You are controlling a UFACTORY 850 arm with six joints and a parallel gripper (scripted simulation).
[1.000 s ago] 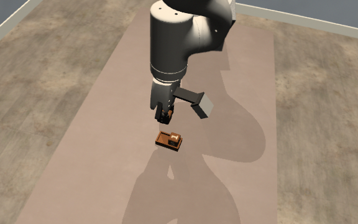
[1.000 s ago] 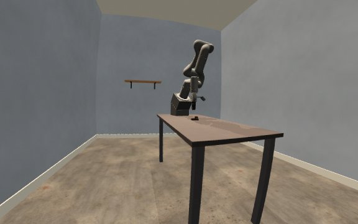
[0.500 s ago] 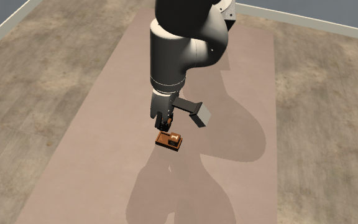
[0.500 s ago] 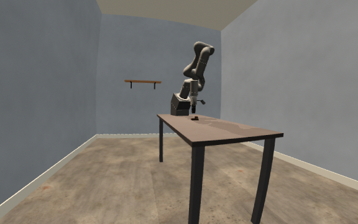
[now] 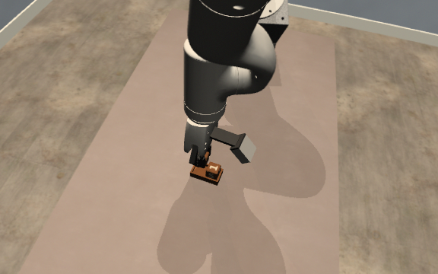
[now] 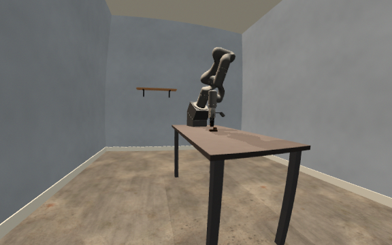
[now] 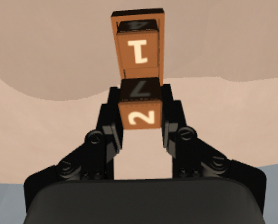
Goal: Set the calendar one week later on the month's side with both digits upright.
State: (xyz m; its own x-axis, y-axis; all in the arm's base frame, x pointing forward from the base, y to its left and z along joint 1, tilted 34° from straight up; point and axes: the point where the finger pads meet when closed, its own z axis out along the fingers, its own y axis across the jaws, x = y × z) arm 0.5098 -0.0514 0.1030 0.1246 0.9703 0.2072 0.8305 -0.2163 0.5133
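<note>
My gripper is now 20 mm above the wooden cube. From my hand the other things lie so: wooden tray 20 mm to the left, 70 mm below.
</note>
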